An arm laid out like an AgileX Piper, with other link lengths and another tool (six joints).
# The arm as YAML. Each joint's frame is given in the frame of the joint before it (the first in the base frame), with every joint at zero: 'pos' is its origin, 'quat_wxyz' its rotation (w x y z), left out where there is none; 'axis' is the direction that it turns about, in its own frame. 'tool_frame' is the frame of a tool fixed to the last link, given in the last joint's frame.
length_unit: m
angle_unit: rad
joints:
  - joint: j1
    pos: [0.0, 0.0, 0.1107]
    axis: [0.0, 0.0, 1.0]
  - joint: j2
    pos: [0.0, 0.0, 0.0]
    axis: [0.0, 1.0, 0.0]
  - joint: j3
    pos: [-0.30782, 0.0, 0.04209]
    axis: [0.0, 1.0, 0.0]
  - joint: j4
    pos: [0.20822, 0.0, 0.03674]
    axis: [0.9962, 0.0, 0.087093]
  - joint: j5
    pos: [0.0, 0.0, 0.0]
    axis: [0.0, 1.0, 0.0]
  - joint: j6
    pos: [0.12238, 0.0, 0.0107]
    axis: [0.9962, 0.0, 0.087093]
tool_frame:
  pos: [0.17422, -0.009, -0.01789]
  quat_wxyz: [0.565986, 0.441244, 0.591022, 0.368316]
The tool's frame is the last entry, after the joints.
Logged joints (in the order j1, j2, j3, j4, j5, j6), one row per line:
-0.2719 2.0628 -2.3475 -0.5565 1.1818 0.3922
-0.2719 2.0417 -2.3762 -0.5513 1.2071 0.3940
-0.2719 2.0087 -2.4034 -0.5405 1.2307 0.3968
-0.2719 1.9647 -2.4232 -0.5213 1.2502 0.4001
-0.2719 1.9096 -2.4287 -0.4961 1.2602 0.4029
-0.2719 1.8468 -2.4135 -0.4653 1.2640 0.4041
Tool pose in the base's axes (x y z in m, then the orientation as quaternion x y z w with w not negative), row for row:
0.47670 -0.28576 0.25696 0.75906 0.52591 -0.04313 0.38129
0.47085 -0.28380 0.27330 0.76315 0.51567 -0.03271 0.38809
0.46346 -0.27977 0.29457 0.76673 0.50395 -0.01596 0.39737
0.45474 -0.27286 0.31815 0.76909 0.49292 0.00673 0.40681
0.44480 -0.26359 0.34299 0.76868 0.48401 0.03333 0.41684
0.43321 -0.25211 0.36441 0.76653 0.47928 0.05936 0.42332
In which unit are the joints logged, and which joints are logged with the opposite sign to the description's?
The joints are logged in radians. Opposite sign: none.
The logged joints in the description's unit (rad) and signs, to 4 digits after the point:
-0.2719 2.0628 -2.3475 -0.5565 1.1818 0.3922
-0.2719 2.0417 -2.3762 -0.5513 1.2071 0.3940
-0.2719 2.0087 -2.4034 -0.5405 1.2307 0.3968
-0.2719 1.9647 -2.4232 -0.5213 1.2502 0.4001
-0.2719 1.9096 -2.4287 -0.4961 1.2602 0.4029
-0.2719 1.8468 -2.4135 -0.4653 1.2640 0.4041

